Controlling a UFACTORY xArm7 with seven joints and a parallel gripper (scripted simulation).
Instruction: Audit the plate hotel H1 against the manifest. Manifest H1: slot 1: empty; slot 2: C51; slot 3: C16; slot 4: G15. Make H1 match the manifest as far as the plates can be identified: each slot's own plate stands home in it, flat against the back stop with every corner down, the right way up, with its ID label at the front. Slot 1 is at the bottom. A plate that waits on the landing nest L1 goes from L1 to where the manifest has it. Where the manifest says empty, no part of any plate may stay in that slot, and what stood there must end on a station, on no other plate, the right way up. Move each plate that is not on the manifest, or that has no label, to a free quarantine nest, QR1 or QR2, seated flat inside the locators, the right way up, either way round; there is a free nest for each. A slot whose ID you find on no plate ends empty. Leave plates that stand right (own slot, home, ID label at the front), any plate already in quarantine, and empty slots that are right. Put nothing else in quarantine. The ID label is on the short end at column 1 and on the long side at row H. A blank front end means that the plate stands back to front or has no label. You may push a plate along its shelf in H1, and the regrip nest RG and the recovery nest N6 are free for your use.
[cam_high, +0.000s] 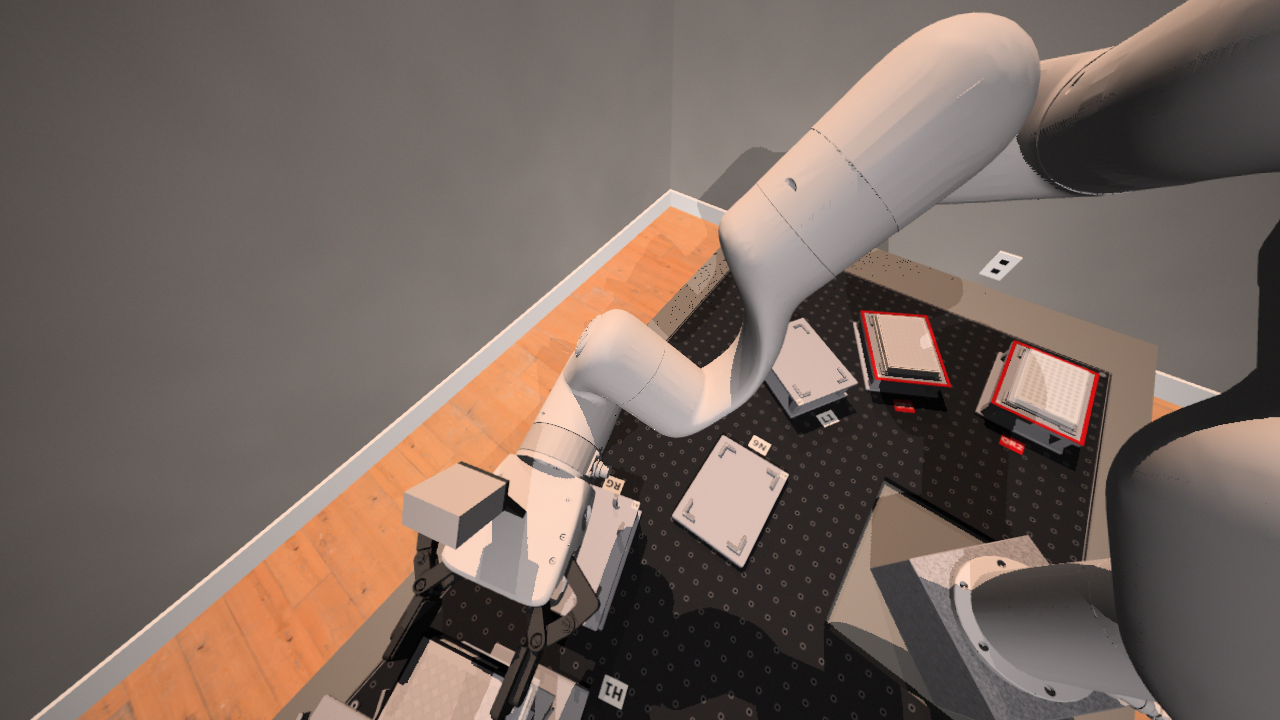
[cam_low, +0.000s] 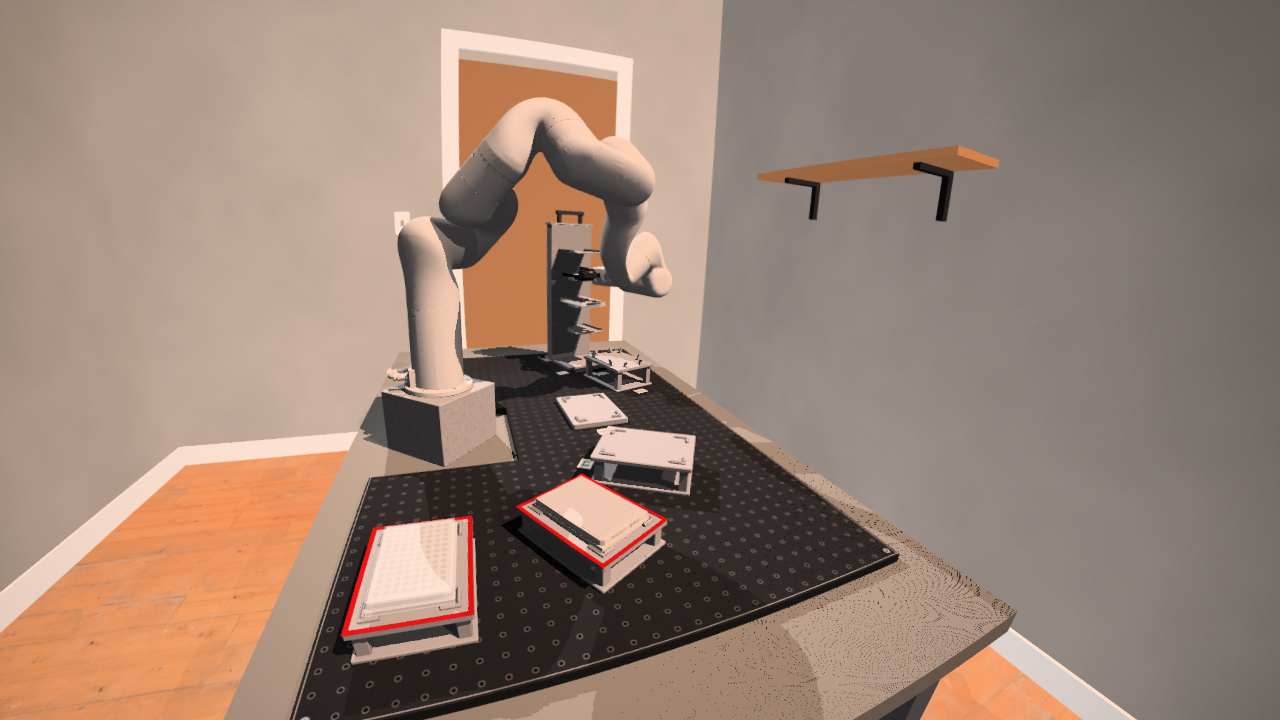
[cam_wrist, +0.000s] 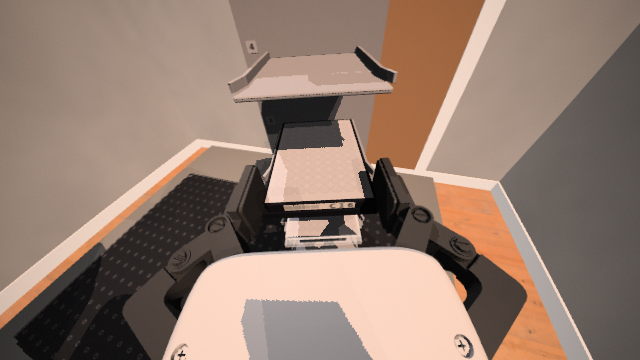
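The dark plate lies 50 mm to the left of my hand, 20 mm below it and 20 mm behind it. Also, from my hand: clear plate labelled C51: 90 mm below, 60 mm to the left, 20 mm behind; then slot tag 4: 110 mm to the left, 100 mm behind, 70 mm above; then plate hotel H1: 140 mm to the left, 80 mm below, 40 mm behind.
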